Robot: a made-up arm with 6 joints. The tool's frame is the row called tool.
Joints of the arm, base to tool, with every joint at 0 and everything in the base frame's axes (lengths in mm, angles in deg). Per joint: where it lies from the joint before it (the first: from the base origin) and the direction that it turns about. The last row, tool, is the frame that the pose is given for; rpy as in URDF.
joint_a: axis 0 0 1 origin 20 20 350
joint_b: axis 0.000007 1 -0.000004 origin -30 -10 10
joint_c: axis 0.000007 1 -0.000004 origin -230 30 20
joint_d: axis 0.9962 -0.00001 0.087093 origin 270 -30 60
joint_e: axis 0.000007 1 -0.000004 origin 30 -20 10
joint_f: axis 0.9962 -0.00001 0.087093 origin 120 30 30
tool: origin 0 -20 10 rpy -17.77 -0.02 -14.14
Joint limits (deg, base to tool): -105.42..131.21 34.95..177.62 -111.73..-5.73 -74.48..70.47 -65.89..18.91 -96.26..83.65
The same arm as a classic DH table. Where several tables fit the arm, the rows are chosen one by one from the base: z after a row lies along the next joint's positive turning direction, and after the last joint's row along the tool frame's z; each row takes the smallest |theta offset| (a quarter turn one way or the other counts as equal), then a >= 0, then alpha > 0; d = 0 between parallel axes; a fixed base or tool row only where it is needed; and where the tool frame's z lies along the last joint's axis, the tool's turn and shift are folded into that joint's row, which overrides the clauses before.
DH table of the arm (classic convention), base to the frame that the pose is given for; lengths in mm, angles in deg. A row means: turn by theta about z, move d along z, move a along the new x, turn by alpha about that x. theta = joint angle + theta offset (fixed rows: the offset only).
base (fixed): d 0, theta offset 45, a 28.3, alpha 0
joint_a: d 360, theta offset -45, a -30, alpha -90
joint_b: d 0, theta offset 4.97, a -230.9, alpha 0
joint_c: d -10, theta offset 80.03, a -36.3, alpha 90
joint_d: d 305, theta offset 0, a -7.3, alpha -90
joint_e: d 10, theta offset 0, a -19.4, alpha 90
joint_f: d 122.5, theta offset 72.56, a -22.1, alpha -80.97
tool (fixed): d 3.6, theta offset -102, a 0, alpha 0
Joint limits (deg, base to tool): -105.42..131.21 34.95..177.62 -111.73..-5.73 -74.48..70.47 -65.89..18.91 -96.26..83.65

